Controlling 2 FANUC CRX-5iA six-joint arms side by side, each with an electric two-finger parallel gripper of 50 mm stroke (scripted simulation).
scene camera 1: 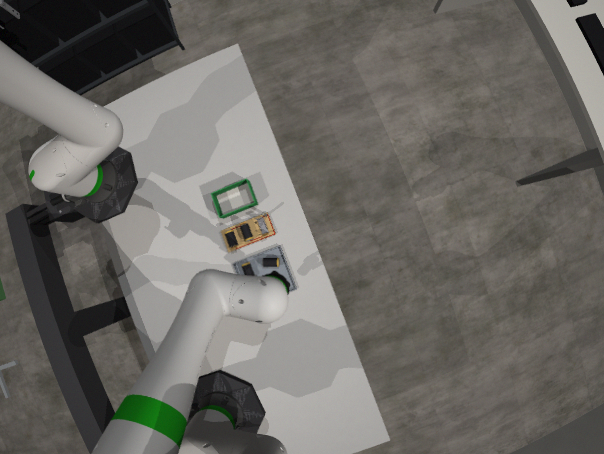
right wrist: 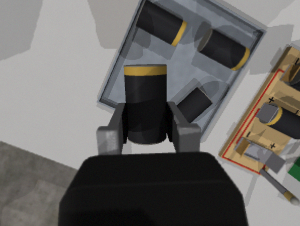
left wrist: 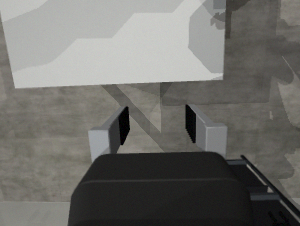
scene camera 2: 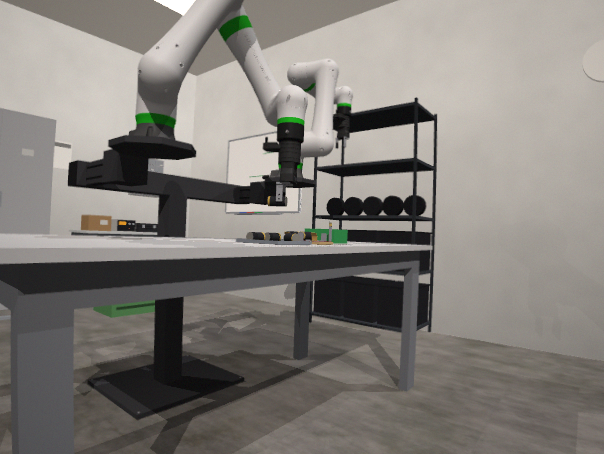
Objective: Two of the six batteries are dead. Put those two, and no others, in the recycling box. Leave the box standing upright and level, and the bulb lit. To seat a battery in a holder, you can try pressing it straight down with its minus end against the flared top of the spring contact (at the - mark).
Scene:
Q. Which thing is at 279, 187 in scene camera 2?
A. My right gripper.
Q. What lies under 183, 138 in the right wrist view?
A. My right gripper.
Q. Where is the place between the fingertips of my left gripper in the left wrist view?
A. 157, 117

